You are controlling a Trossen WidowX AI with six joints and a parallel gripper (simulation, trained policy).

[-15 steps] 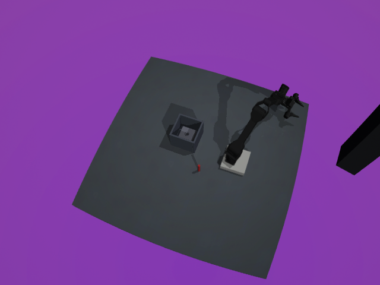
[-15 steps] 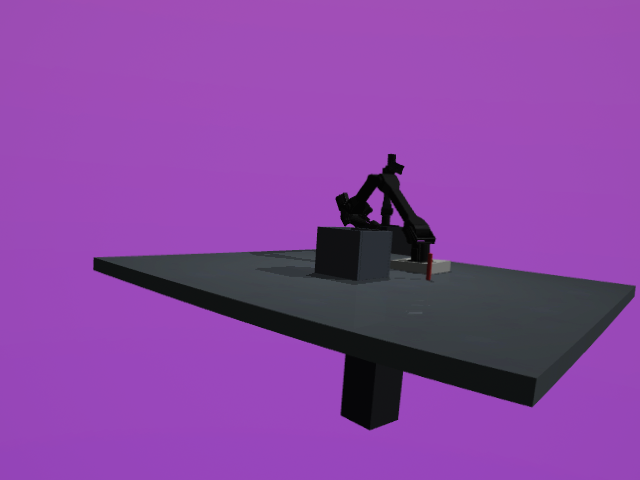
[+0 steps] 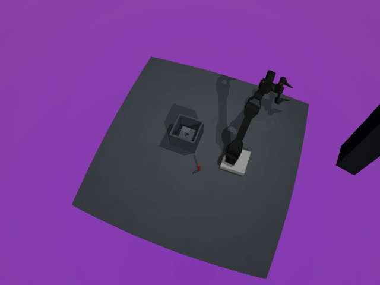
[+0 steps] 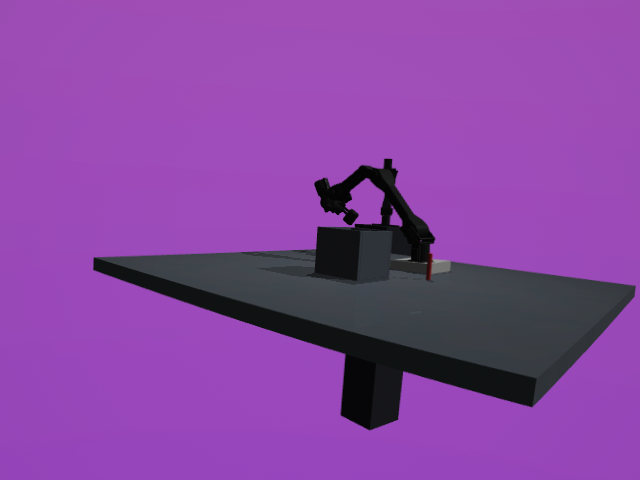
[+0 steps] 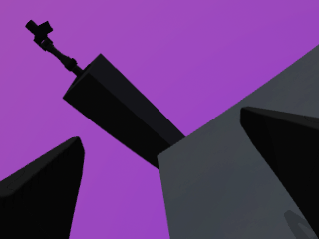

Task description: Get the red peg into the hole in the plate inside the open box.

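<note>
Right now my gripper tip is 33 cm short of the red peg, 71 cm to the right of it and 14 cm above it. Also, from my gripper tip: grey plate (50 cm ahead, 55 cm to the left, 14 cm below).
</note>
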